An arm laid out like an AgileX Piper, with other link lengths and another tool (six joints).
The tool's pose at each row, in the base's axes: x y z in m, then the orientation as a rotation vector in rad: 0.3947 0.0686 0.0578 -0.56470 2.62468 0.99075; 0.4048 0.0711 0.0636 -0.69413 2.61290 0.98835; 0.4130 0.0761 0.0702 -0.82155 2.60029 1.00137; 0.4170 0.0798 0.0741 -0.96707 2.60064 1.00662; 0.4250 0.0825 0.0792 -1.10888 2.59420 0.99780; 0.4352 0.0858 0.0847 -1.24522 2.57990 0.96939; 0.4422 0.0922 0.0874 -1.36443 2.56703 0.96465; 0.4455 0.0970 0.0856 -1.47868 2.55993 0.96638; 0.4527 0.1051 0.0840 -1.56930 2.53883 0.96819; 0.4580 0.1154 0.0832 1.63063 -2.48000 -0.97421; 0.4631 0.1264 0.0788 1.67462 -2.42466 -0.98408
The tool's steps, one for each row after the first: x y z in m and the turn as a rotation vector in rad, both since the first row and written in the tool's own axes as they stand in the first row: -0.0118 0.0005 -0.0013 -0.01672 0.04370 -0.07755; -0.0229 0.0040 -0.0017 -0.04459 0.09251 -0.14836; -0.0289 0.0069 -0.0016 -0.06943 0.16388 -0.22074; -0.0387 0.0081 -0.0025 -0.08573 0.23071 -0.29346; -0.0507 0.0089 -0.0030 -0.08993 0.29060 -0.36823; -0.0596 0.0117 0.0002 -0.10765 0.34901 -0.42596; -0.0631 0.0125 0.0051 -0.12872 0.41267 -0.47401; -0.0709 0.0139 0.0126 -0.14751 0.45392 -0.51811; -0.0780 0.0181 0.0208 -0.17541 0.48519 -0.55814; -0.0836 0.0209 0.0321 -0.20283 0.50872 -0.58946
